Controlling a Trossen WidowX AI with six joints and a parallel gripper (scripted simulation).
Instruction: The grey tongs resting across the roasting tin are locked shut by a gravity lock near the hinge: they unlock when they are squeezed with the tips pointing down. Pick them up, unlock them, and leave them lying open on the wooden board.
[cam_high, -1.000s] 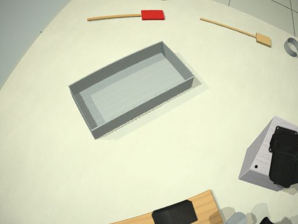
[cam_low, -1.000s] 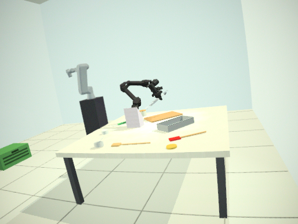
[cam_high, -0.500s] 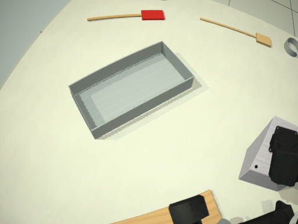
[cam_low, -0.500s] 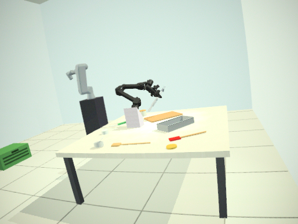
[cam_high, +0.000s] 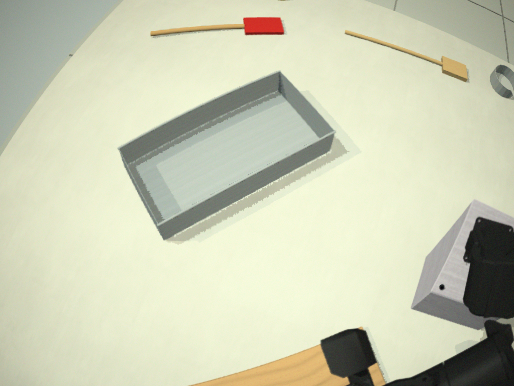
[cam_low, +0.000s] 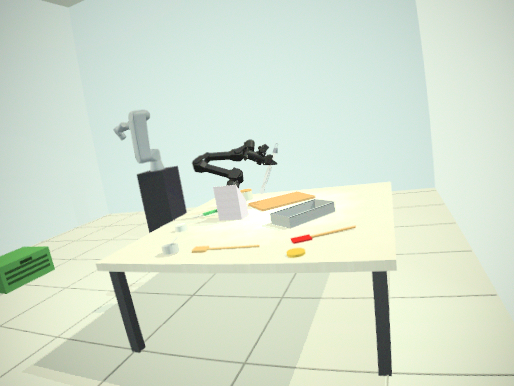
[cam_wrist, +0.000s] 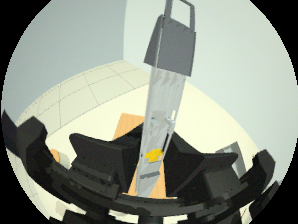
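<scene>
Right now my gripper tip is 230 mm above the wooden board and 10 mm past it. Also, from my gripper tip: red spatula 720 mm to the right, 320 mm ahead, 240 mm below; then grey roasting tin 410 mm to the right, 210 mm below, 210 mm ahead; then yellow lock piece 30 mm behind, 20 mm to the right, 10 mm above.
</scene>
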